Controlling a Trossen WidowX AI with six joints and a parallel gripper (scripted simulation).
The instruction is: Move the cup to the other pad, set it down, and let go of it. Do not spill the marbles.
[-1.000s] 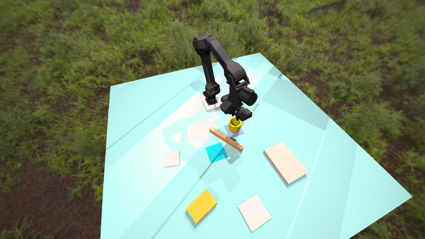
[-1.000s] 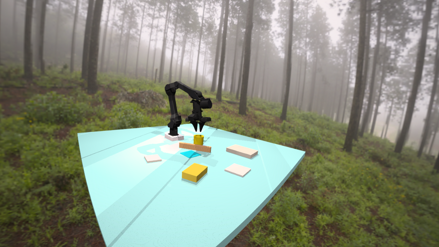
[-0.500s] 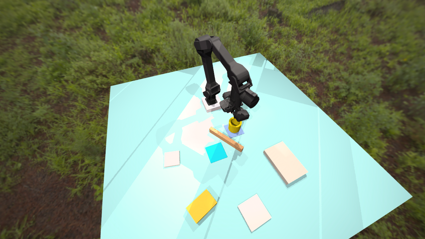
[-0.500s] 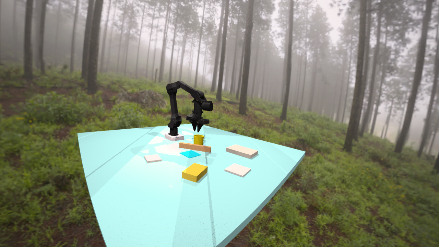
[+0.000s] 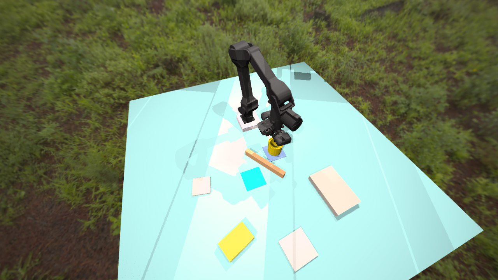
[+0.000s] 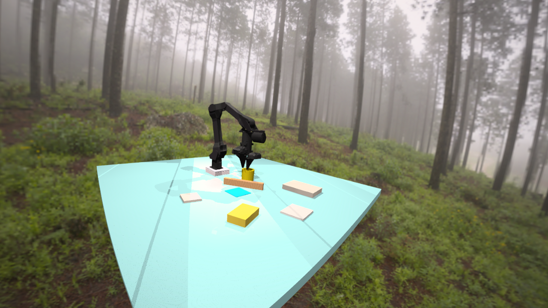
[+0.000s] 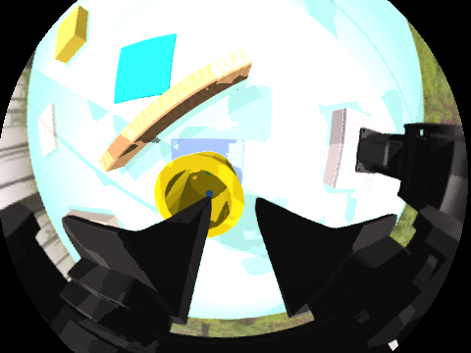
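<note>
My gripper tip is now 30 mm above the yellow cup and 20 mm short of it. From my gripper tip the other things lie so: cyan square 160 mm to the right, 120 mm ahead, 80 mm below; yellow block 320 mm ahead, 310 mm to the right, 50 mm below; wooden bar 80 mm to the right, 70 mm ahead, 60 mm below.
</note>
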